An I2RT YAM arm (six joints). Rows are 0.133 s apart.
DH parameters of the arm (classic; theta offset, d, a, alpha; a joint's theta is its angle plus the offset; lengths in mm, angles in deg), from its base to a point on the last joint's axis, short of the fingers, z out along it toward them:
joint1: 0 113.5 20 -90
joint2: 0 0 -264 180
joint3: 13.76 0 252.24 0
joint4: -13.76 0 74 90
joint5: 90 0 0 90
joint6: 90 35.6 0 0
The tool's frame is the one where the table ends.
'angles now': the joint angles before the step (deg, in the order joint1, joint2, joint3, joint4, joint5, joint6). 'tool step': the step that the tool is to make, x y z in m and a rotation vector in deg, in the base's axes. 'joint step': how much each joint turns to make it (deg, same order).
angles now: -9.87, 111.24, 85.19, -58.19, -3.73, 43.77
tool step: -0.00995, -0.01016, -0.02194, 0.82, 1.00, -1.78
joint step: -1.90, 0.00, -5.12, 3.98, -0.63, -0.06
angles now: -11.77, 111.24, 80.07, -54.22, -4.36, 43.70
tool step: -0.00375, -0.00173, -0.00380, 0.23, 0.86, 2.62
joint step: -0.41, 0.00, -0.87, -0.25, -0.26, -3.03
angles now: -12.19, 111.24, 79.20, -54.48, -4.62, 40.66
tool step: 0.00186, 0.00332, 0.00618, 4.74, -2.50, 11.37
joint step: 0.00, -0.13, 1.18, -1.33, -5.86, -11.12
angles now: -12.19, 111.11, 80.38, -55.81, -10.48, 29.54
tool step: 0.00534, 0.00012, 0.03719, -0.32, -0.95, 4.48
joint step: 0.18, -0.77, 7.60, -8.17, -0.15, -4.37
